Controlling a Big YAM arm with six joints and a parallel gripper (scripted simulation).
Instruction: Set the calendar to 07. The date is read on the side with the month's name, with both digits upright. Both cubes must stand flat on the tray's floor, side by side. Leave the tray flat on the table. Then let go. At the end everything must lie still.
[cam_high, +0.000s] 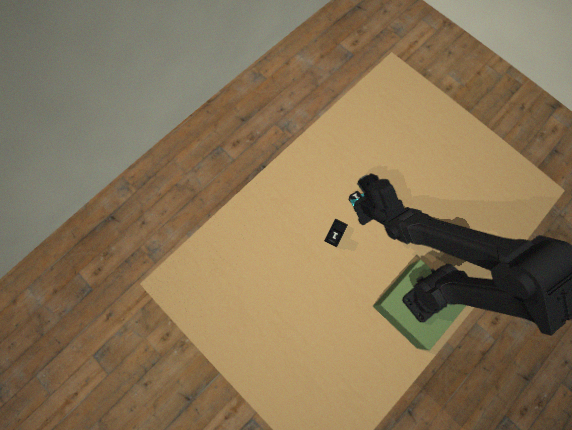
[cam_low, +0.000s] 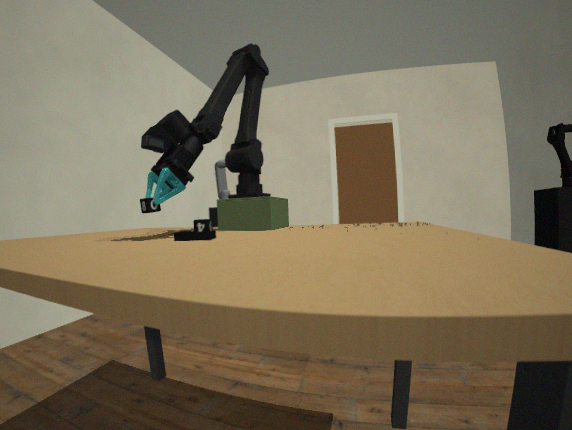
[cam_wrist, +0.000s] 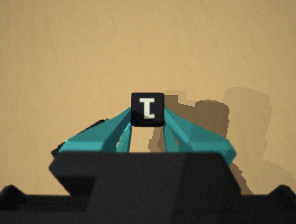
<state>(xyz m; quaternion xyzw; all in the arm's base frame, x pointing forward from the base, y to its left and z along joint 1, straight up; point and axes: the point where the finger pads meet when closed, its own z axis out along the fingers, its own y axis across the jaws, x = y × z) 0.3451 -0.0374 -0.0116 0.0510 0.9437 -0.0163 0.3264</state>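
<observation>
The digit cube is 10 mm ahead of my hand and 10 mm below it. Round my hand: black calendar tray: 30 mm behind, 100 mm to the left, 80 mm below.
</observation>
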